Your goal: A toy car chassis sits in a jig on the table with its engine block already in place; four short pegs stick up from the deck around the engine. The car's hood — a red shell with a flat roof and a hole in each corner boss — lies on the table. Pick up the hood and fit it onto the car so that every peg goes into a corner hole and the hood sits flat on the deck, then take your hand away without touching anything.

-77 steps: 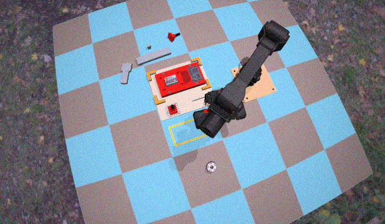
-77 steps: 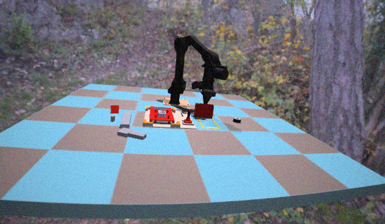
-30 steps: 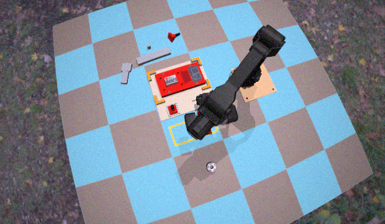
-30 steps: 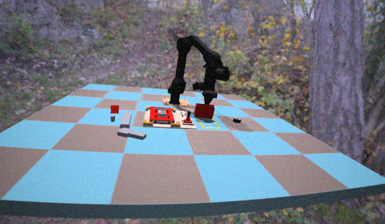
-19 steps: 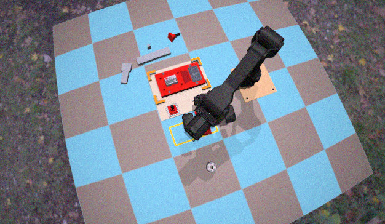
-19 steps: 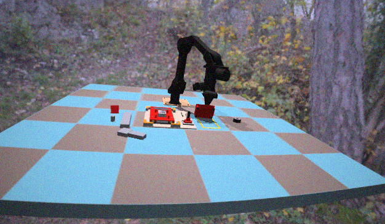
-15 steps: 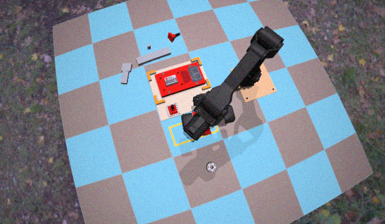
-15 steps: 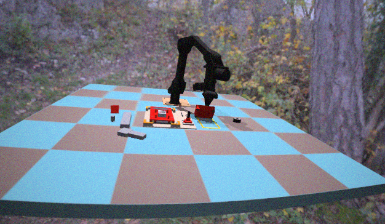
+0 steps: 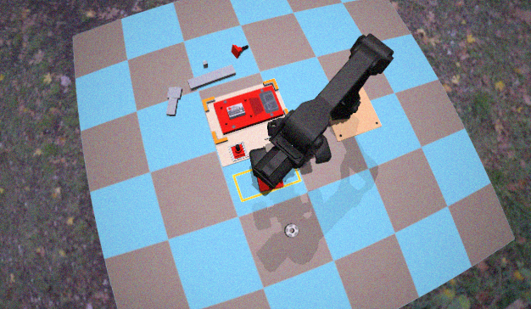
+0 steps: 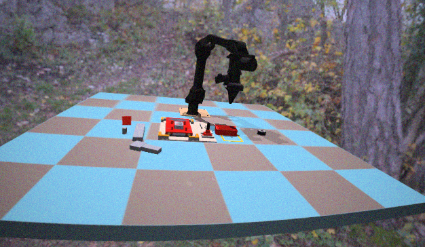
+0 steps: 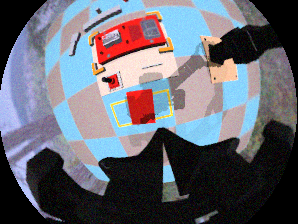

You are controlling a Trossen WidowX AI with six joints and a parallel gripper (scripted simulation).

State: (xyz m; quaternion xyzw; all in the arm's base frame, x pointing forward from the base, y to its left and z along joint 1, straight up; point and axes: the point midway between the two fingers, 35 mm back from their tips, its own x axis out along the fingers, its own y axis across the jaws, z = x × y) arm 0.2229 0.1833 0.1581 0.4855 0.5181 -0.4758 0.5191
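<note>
The red hood is 110 mm below my gripper tip, 40 mm ahead of it and 10 mm to the right of it. Round my gripper tip: beige jig (190 mm to the right, 120 mm below, 80 mm ahead); grey engine block (210 mm to the right, 110 mm ahead, 100 mm below).
</note>
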